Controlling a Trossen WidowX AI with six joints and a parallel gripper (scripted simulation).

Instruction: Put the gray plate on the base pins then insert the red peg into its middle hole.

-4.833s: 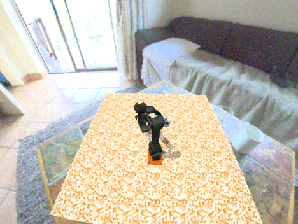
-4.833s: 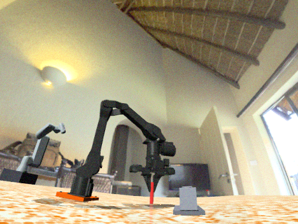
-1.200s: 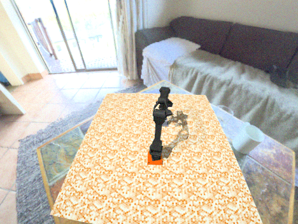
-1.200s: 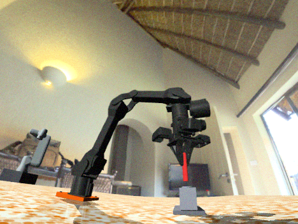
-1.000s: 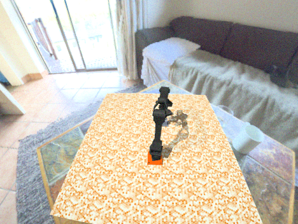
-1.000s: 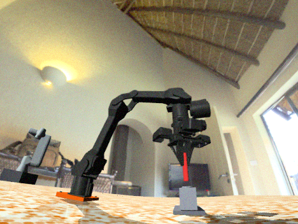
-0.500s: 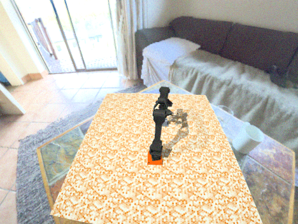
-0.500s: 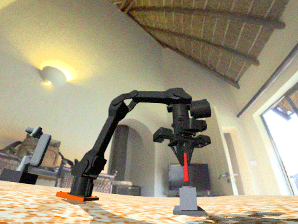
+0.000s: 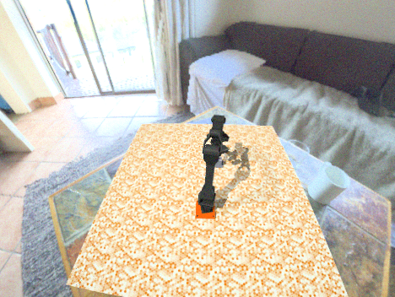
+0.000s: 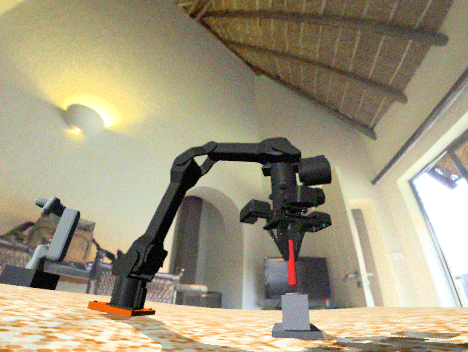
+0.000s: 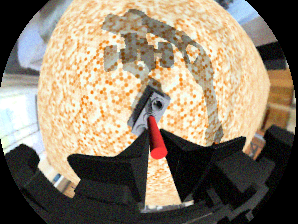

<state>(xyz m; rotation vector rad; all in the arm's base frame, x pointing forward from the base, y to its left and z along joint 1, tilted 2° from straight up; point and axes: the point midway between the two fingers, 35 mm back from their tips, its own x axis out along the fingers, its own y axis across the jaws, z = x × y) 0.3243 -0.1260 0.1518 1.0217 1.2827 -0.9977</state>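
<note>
My gripper tip is now right at the red peg. Also, from my gripper tip: gray base (11 cm below); gray plate (7 cm below).
</note>
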